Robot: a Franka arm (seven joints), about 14 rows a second.
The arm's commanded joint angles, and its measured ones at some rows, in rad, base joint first. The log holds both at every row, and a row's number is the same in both.
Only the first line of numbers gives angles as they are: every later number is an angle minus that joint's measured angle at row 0.
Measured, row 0:
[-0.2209 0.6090 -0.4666 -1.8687 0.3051 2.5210 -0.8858]
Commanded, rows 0 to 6:
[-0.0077 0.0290 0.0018 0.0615 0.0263 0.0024 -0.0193]
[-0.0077 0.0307 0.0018 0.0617 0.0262 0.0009 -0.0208]
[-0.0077 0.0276 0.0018 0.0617 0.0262 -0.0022 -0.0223]
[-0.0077 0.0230 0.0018 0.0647 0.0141 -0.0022 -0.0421]
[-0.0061 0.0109 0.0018 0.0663 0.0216 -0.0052 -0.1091]
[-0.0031 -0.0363 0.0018 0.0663 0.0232 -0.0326 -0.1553]
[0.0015 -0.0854 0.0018 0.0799 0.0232 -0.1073 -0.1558]
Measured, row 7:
[0.0013 -0.0001 0.0000 0.0604 0.0034 -0.0135 -0.0872]
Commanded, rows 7 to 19:
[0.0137 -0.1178 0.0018 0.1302 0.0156 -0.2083 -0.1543]
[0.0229 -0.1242 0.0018 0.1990 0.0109 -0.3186 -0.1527]
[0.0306 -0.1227 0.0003 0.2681 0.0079 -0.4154 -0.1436]
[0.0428 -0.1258 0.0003 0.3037 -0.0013 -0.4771 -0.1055]
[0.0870 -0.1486 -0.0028 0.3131 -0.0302 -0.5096 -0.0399]
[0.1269 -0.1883 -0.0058 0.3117 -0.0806 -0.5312 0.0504]
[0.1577 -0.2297 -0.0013 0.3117 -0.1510 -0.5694 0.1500]
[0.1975 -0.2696 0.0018 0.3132 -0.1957 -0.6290 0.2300]
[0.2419 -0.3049 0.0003 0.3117 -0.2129 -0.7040 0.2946]
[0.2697 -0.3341 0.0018 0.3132 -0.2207 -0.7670 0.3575]
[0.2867 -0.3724 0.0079 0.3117 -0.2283 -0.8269 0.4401]
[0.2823 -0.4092 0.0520 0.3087 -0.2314 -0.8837 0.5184]
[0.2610 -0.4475 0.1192 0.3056 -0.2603 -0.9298 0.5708]
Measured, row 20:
[0.2838 -0.3589 0.0400 0.3326 -0.2141 -0.8520 0.4616]
